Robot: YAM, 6 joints.
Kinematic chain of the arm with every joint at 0, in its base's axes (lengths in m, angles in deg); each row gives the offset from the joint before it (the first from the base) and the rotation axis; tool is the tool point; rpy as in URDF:
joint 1: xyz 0 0 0.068 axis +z
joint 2: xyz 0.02 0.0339 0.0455 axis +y
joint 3: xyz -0.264 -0.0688 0 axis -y
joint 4: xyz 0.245 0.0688 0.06 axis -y
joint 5: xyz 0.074 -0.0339 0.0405 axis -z
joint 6: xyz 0.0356 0 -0.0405 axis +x
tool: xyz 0 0 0 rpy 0 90 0
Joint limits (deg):
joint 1: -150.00..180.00
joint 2: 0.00..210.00
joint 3: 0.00..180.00
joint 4: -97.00..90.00
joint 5: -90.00..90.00
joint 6: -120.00..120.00
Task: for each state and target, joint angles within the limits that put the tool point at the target. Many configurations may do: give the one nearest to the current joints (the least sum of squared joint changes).
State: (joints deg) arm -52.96 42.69 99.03 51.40 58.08 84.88
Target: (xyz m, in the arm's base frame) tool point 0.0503 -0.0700 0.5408
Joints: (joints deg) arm -33.96 47.49 68.98 47.65 57.32 84.88
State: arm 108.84 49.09 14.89 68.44 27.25 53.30
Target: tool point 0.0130 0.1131 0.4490
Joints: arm 92.43 43.86 42.53 70.96 29.98 53.30
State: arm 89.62 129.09 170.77 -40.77 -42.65 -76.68
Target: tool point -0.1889 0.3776 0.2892
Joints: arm 113.34 121.14 118.50 -77.31 -41.98 -76.68
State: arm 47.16 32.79 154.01 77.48 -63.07 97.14
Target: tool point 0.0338 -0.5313 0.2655
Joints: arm 96.93 19.75 159.41 73.21 -59.26 97.14
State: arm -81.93 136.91 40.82 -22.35 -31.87 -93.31
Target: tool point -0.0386 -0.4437 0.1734
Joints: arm -97.28 117.18 80.17 -9.06 -30.32 -93.31
